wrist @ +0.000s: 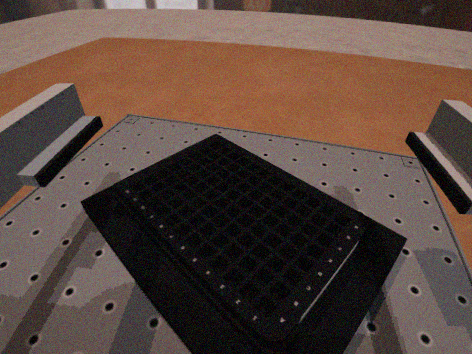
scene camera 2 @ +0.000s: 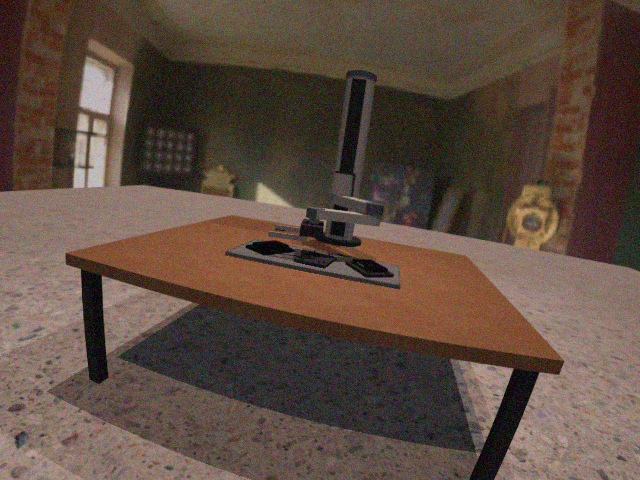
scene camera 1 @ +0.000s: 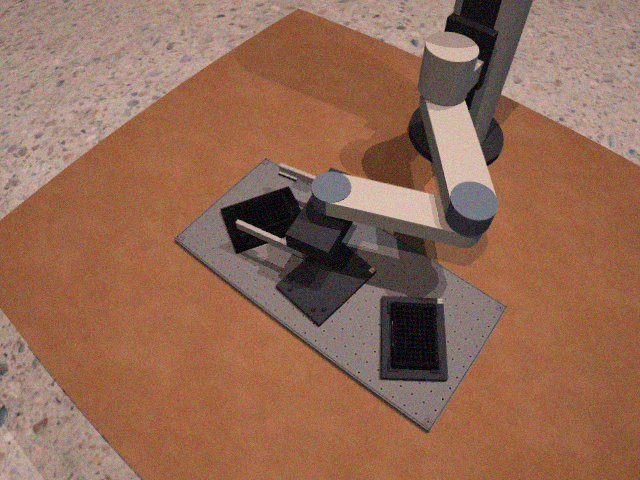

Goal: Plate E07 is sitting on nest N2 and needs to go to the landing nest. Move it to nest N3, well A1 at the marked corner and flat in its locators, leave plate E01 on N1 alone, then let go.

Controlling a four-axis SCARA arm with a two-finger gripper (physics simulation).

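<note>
A black well plate [scene camera 1: 263,211] [wrist: 240,220] sits in the left nest [wrist: 382,245], between and below the fingers. The middle nest [scene camera 1: 323,294] [scene camera 2: 314,259] is a bare dark slab with small locator pegs and a pale corner mark; the gripper body hides part of it in scene camera 1. A second black plate [scene camera 1: 416,335] [scene camera 2: 368,267] sits in the right nest [scene camera 1: 386,341]. No plate or nest names are readable. My gripper [scene camera 1: 258,195] [scene camera 2: 272,230] [wrist: 251,109] is open and empty, above the left nest, its fingers wide apart on either side of the plate. The left nest's marked corner is hidden.
The nests stand on a grey perforated board [scene camera 1: 470,330] [scene camera 2: 385,280] [wrist: 35,255] on a brown table [scene camera 1: 180,351] [scene camera 2: 206,279] [wrist: 250,80]. The arm's column [scene camera 1: 501,77] [scene camera 2: 364,124] rises behind the board. The forearm [scene camera 1: 392,204] reaches over the board's rear edge.
</note>
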